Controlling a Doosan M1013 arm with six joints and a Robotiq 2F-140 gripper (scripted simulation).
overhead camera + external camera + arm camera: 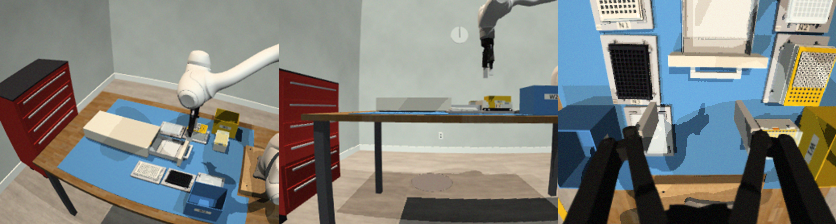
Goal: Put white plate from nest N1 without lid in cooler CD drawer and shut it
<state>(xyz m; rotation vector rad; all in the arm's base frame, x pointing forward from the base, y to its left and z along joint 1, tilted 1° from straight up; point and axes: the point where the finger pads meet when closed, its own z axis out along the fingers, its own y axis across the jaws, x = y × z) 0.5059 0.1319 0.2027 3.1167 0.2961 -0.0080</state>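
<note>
My hand is 150 mm short of the white plate, 180 mm to the right of it and 220 mm above it. Round my hand: tip box 40 mm ahead, 240 mm to the right, 180 mm below; black plate 30 mm behind, 140 mm to the left, 220 mm below; drawer 160 mm ahead, 20 mm to the right, 210 mm below.
</note>
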